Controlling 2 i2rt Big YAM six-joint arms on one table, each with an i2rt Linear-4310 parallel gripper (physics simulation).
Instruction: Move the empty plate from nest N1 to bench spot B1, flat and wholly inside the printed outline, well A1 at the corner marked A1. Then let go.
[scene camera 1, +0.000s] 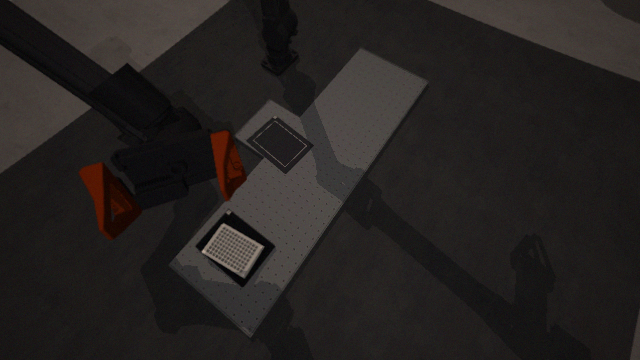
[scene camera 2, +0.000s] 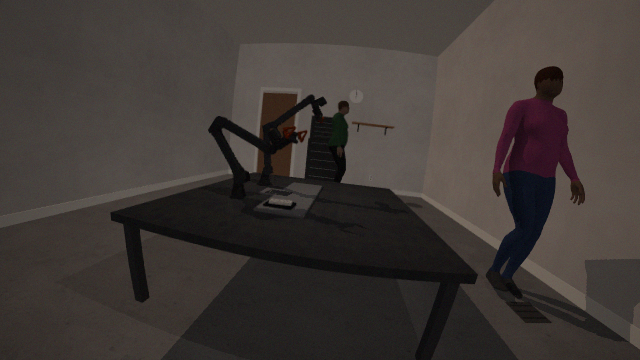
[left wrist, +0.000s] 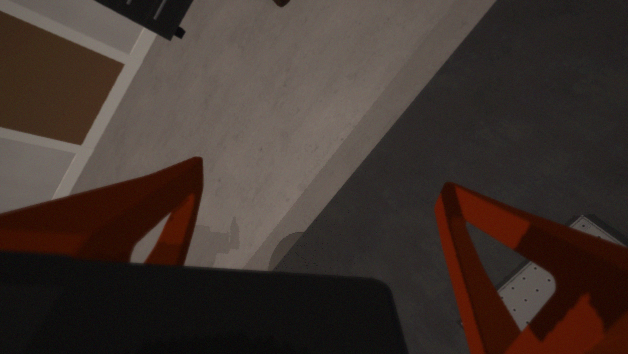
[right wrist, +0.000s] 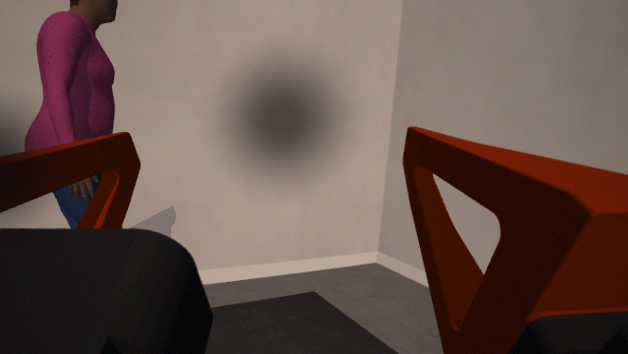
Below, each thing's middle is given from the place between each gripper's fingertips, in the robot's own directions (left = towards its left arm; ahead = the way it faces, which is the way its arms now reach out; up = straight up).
Scene:
My right hand is 42 cm above the white well plate (scene camera 1: 232, 249), 7 cm past it and 4 cm to the left of it. The rest, counted from my right hand: black mat with white outline (scene camera 1: 283, 146) (44 cm below, 28 cm to the left, 18 cm behind).
I see the black mat with white outline 18 cm behind my left hand, 51 cm to the right of it and 60 cm below it. Also, from my left hand: white well plate: 7 cm behind, 83 cm to the right, 58 cm below.

